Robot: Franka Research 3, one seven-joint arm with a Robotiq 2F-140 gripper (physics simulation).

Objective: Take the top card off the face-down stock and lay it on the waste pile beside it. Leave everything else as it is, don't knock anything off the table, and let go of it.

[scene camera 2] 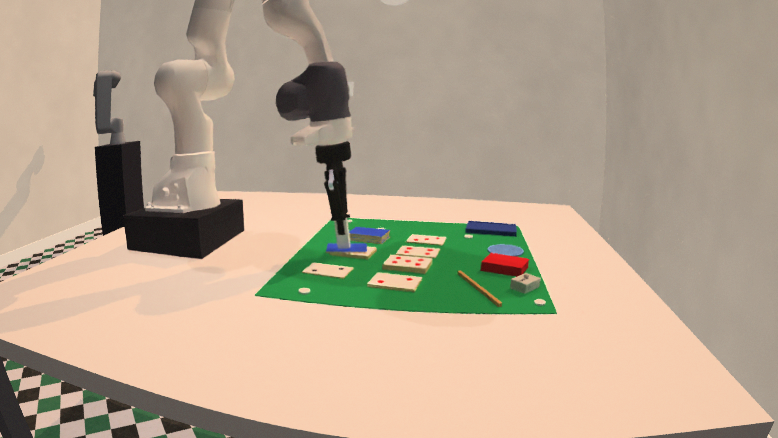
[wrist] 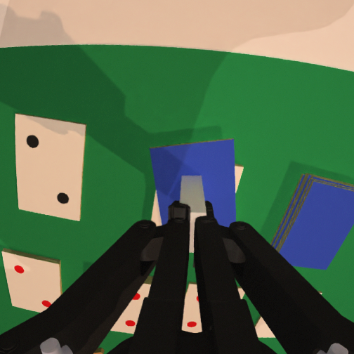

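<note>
The face-down stock (scene camera 2: 370, 232) (wrist: 321, 220) is a blue-backed stack, on the right in the wrist view. Beside it, one blue-backed card (scene camera 2: 358, 247) (wrist: 210, 160) lies flat on the waste pile (scene camera 2: 370, 252) (wrist: 239, 175), whose pale cards stick out from under it at the sides. The card is shifted and slightly turned relative to the pile. My gripper (scene camera 2: 343, 245) (wrist: 190, 191) is shut with nothing between the fingers. Its pale fingertips are together, pointing down at the blue card's top and at or just above it; contact cannot be told. The fingers hide the card's near part in the wrist view.
A card with two black spots (scene camera 2: 327, 270) (wrist: 50, 167) lies beside the waste pile. Several red-spotted cards (scene camera 2: 408, 262) lie in a row. A red box (scene camera 2: 504, 264), blue disc (scene camera 2: 505, 250), dark blue tray (scene camera 2: 491, 228), stick (scene camera 2: 479, 287) and grey block (scene camera 2: 525, 283) are on the green mat (scene camera 2: 435, 299).
</note>
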